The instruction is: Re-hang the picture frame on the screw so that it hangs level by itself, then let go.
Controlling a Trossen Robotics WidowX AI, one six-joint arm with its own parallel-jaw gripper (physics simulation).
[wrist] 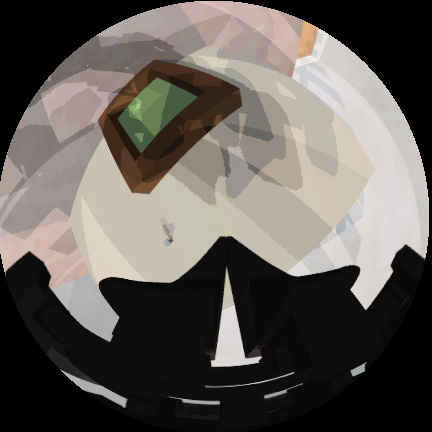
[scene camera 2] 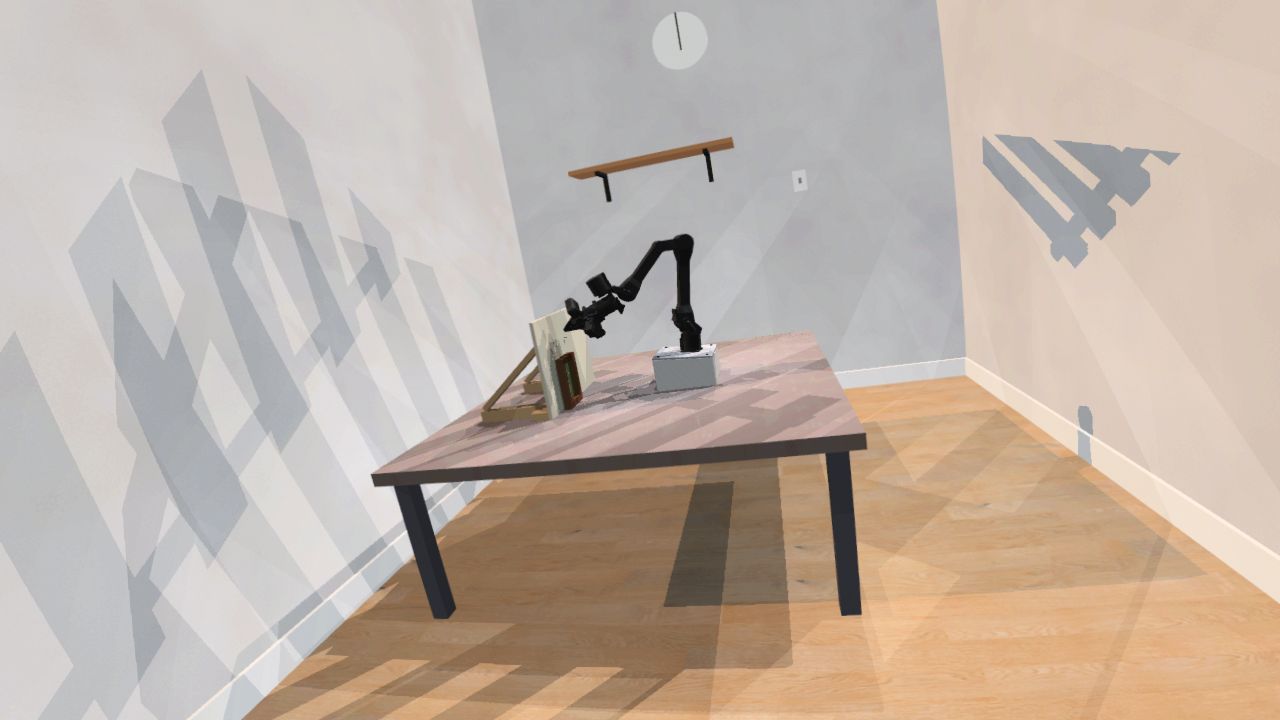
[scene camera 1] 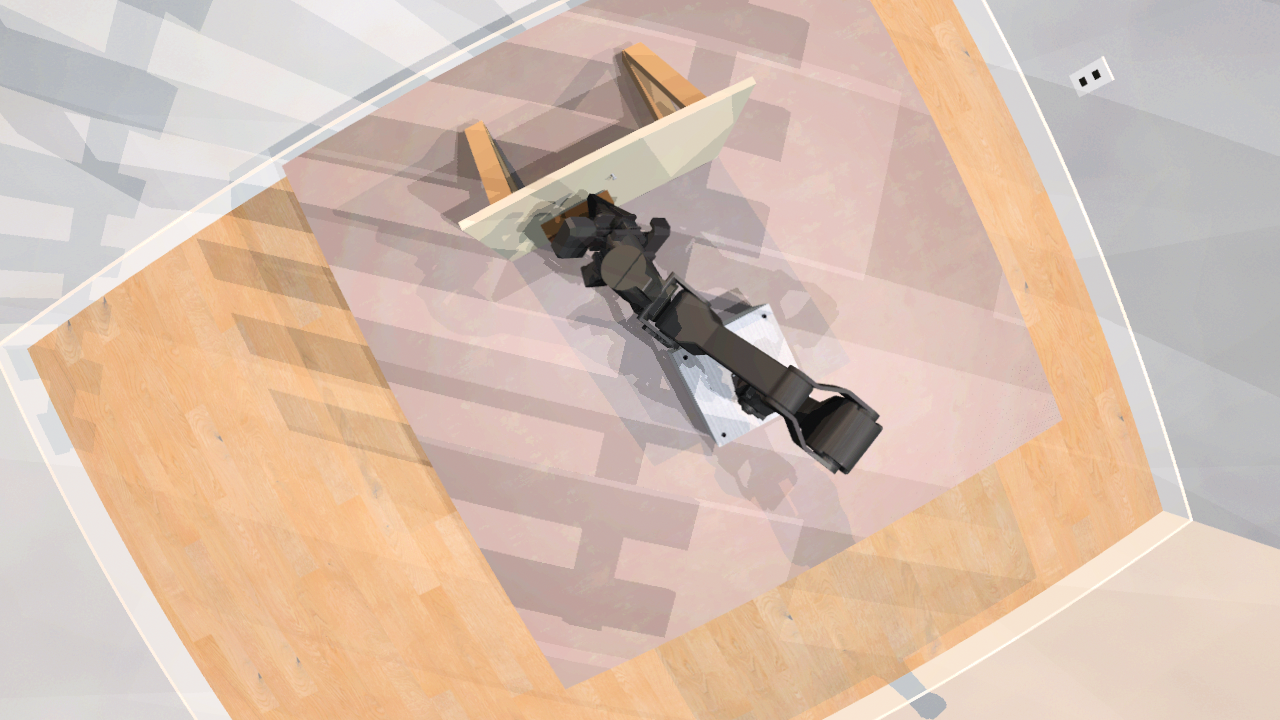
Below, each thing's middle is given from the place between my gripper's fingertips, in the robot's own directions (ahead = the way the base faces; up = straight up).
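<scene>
The cream board (scene camera 1: 680, 142) is 10 cm below my hand, 4 cm ahead of it and 4 cm to the right of it. There's a wooden easel support (scene camera 1: 659, 105) too, and that's 13 cm below my hand, 17 cm ahead of it and 2 cm to the right of it. And the picture frame (scene camera 2: 568, 377), that one's 17 cm below my hand and 3 cm to the left of it.
</scene>
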